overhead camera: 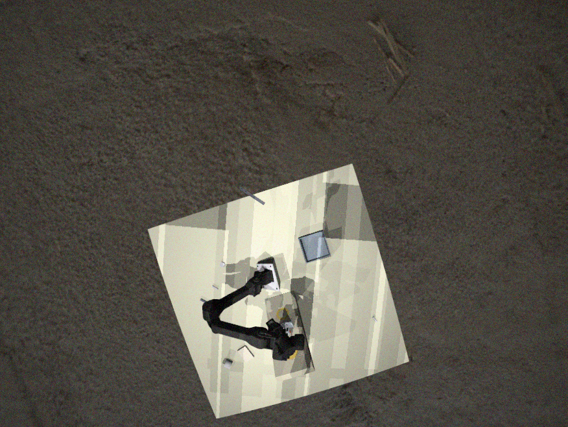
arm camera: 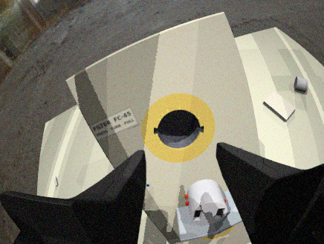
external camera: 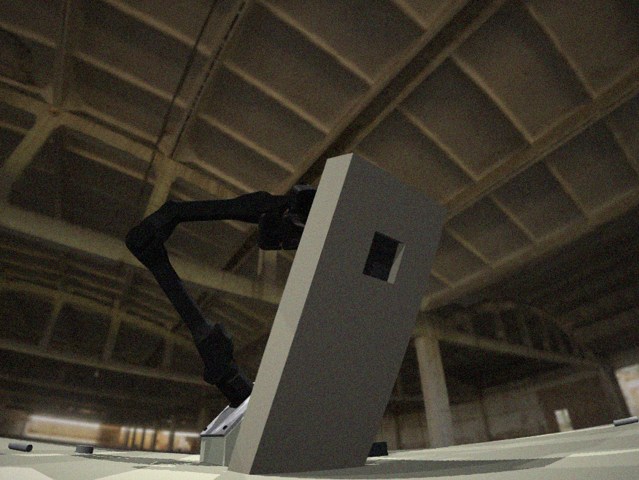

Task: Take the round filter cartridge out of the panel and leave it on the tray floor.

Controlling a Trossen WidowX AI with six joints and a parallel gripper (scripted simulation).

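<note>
The round filter cartridge lies 30 mm behind my gripper tip and 120 mm below it. Also, from my gripper tip: short bar 160 mm behind, 470 mm to the right, 330 mm below; then flat white block 200 mm ahead, 280 mm to the right, 330 mm below; then blue-grey tray 390 mm behind, 220 mm to the left, 320 mm below.
</note>
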